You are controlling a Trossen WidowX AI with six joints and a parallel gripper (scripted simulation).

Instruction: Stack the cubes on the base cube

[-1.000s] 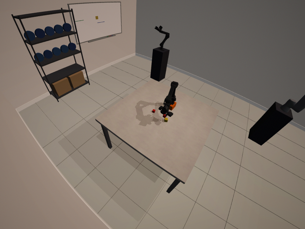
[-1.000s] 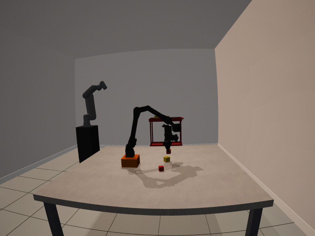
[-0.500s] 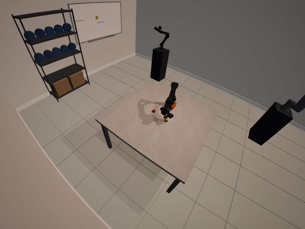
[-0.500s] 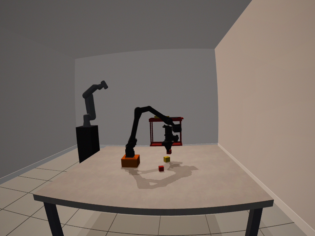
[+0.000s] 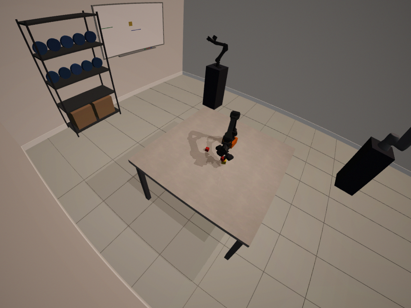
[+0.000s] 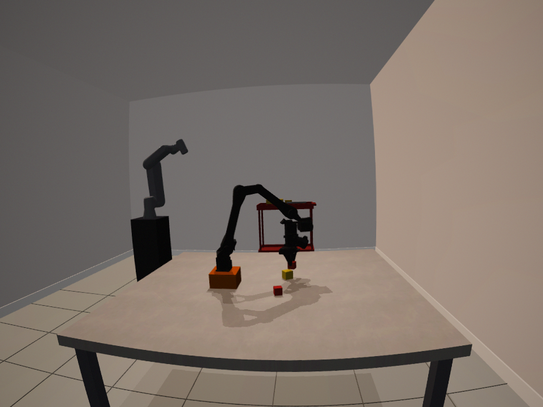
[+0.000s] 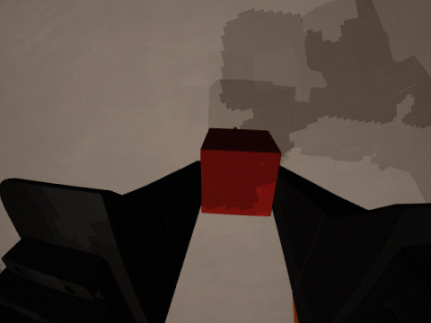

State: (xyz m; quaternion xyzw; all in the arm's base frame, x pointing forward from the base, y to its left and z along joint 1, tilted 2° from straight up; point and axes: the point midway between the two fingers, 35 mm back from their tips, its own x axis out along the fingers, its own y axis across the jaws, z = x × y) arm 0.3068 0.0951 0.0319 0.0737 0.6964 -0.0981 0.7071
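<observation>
Right now the yellow base cube is 5 cm below my gripper tip, 2 cm behind it and 1 cm to the left of it.
</observation>
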